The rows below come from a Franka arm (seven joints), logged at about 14 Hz.
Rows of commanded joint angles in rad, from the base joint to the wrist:
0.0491 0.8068 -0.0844 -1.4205 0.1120 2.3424 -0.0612
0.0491 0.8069 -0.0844 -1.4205 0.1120 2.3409 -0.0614
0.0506 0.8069 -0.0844 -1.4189 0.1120 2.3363 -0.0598
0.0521 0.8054 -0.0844 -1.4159 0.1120 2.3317 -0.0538
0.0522 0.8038 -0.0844 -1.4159 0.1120 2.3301 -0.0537
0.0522 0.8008 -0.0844 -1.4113 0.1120 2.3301 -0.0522
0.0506 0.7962 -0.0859 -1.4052 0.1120 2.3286 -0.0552
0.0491 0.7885 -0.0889 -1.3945 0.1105 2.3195 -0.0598
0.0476 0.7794 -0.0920 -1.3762 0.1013 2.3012 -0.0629
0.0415 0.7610 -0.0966 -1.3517 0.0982 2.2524 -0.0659
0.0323 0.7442 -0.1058 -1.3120 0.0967 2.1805 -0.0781
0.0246 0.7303 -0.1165 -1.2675 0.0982 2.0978 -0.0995
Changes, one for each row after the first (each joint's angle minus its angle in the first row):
0.0000 0.0001 0.0000 0.0000 0.0000 -0.0015 -0.0002
0.0015 0.0001 0.0000 0.0016 0.0000 -0.0061 0.0014
0.0030 -0.0014 0.0000 0.0046 0.0000 -0.0107 0.0074
0.0031 -0.0030 0.0000 0.0046 0.0000 -0.0123 0.0075
0.0031 -0.0060 0.0000 0.0092 0.0000 -0.0123 0.0090
0.0015 -0.0106 -0.0015 0.0153 0.0000 -0.0138 0.0060
0.0000 -0.0183 -0.0045 0.0260 -0.0015 -0.0229 0.0014
-0.0015 -0.0274 -0.0076 0.0443 -0.0107 -0.0412 -0.0017
-0.0076 -0.0458 -0.0122 0.0688 -0.0138 -0.0900 -0.0047
-0.0168 -0.0626 -0.0214 0.1085 -0.0153 -0.1619 -0.0169
-0.0245 -0.0765 -0.0321 0.1530 -0.0138 -0.2446 -0.0383

